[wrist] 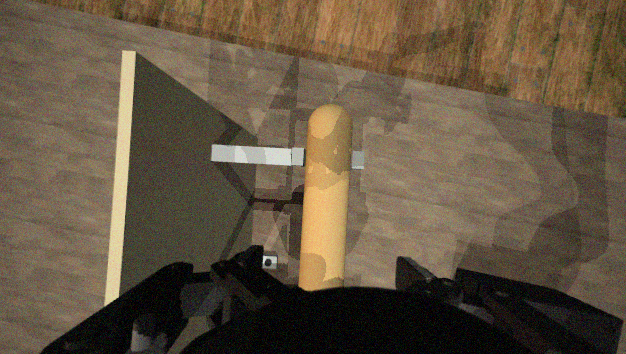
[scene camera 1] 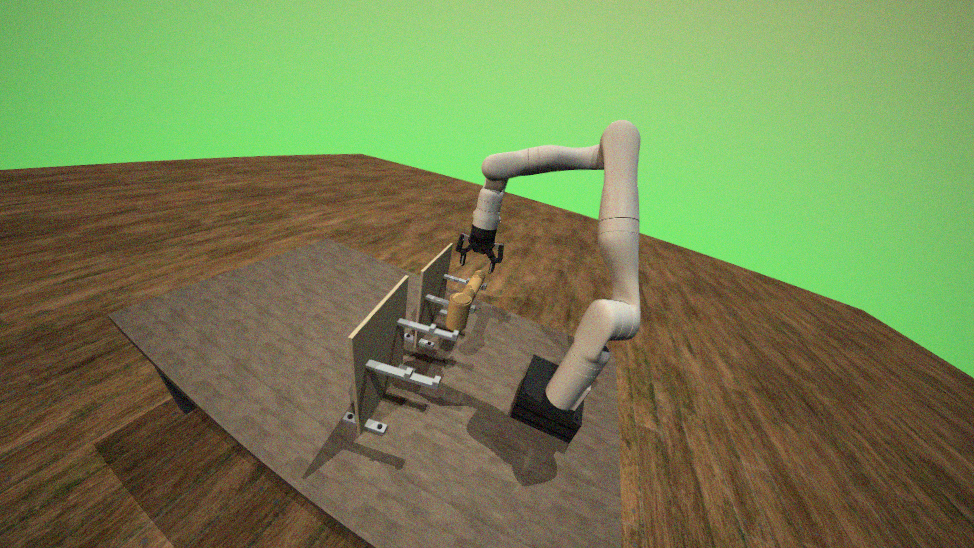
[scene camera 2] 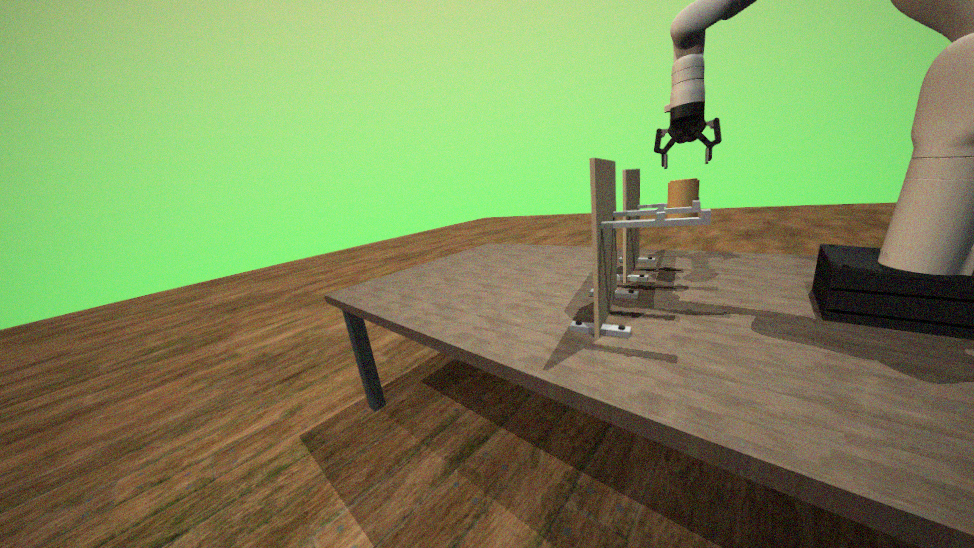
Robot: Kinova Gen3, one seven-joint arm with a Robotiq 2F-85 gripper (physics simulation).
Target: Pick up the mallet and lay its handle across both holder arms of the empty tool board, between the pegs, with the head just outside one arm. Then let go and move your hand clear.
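Seen in the pictures: gripper, between the fingertips: (wrist: 328,266) (scene camera 1: 476,268) (scene camera 2: 685,166); arm's base, origin of its link: (scene camera 1: 561,395) (scene camera 2: 918,265).
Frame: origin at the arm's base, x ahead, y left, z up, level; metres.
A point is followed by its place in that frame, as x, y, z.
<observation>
The mallet (scene camera 1: 457,312) @(0.345, 0.011, 0.140) (scene camera 2: 683,193) @(0.348, 0.012, 0.140) (wrist: 325,215) @(0.381, -0.183, 0.141) rests on the arms of the far tool board (scene camera 1: 433,279) @(0.495, -0.106, 0.134) (scene camera 2: 630,204) @(0.491, -0.083, 0.113) (wrist: 172,190) @(0.506, -0.180, 0.162), its light wooden handle lying across them and its thick head at the end toward the near board. The near tool board (scene camera 1: 378,340) @(0.442, 0.216, 0.138) (scene camera 2: 602,238) @(0.433, 0.258, 0.086) stands upright and its two holder arms, with pegs, bear no tool. My gripper (scene camera 1: 478,266) @(0.376, -0.160, 0.197) (scene camera 2: 686,164) @(0.376, -0.160, 0.197) (wrist: 328,266) @(0.376, -0.160, 0.197) is open and empty, pointing down above the mallet's handle. In the wrist view the handle runs between the spread fingers, lower than them; the head is hidden.
The robot's black base (scene camera 1: 548,398) @(0.033, 0.034, 0.004) (scene camera 2: 892,293) @(0.037, 0.067, -0.031) stands on the table (scene camera 1: 258,340) @(0.896, 0.254, -0.092) (scene camera 2: 490,299) @(0.755, 0.244, -0.092), on the side the holder arms point toward. Small foot brackets (scene camera 1: 375,426) @(0.402, 0.280, -0.080) (scene camera 2: 616,330) @(0.398, 0.287, -0.080) hold the boards. The table's far edge crosses the top of the wrist view.
</observation>
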